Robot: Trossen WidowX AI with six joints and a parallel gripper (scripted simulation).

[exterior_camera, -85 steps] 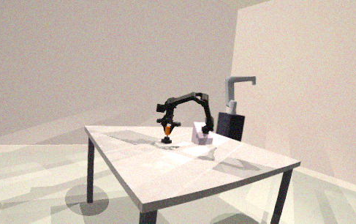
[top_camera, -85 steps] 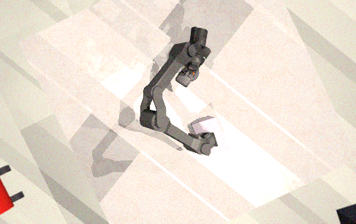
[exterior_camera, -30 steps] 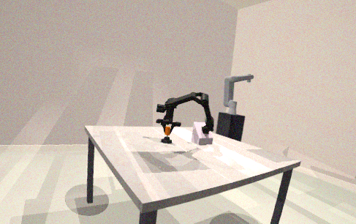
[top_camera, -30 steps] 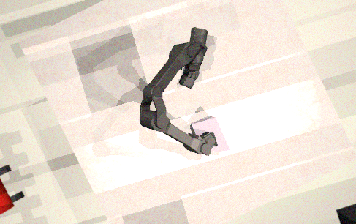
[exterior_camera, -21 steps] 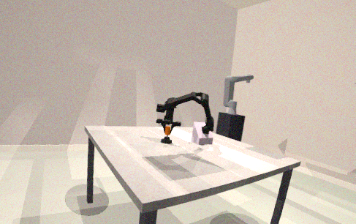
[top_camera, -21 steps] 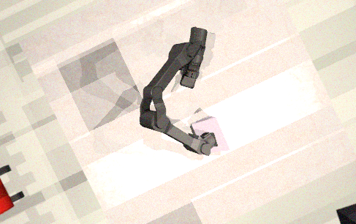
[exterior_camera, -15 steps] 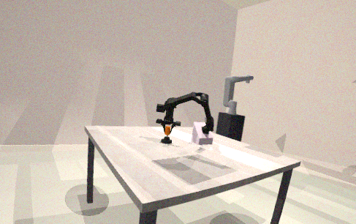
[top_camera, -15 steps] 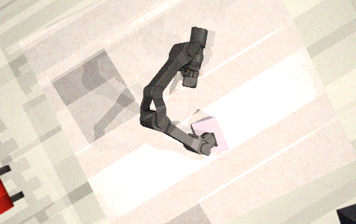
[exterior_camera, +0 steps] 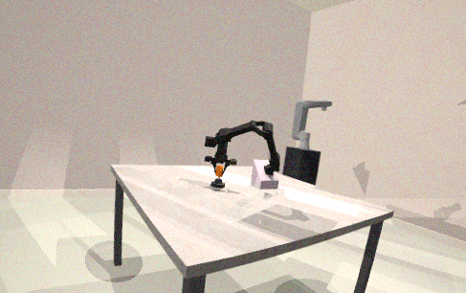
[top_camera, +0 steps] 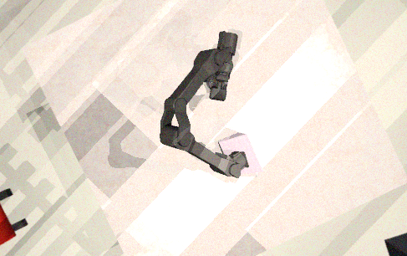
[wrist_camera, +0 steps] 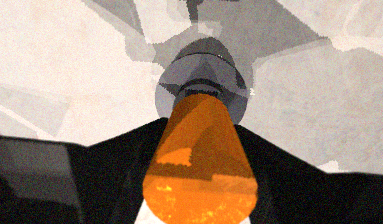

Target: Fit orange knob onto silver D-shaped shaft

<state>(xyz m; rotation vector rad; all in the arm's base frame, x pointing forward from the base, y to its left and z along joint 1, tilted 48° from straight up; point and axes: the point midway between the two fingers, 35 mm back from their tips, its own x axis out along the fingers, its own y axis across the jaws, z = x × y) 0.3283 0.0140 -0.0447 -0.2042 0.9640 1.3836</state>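
My gripper tip is now 40 mm above the dark round pedestal. Round my gripper tip: orange knob: 30 mm above.
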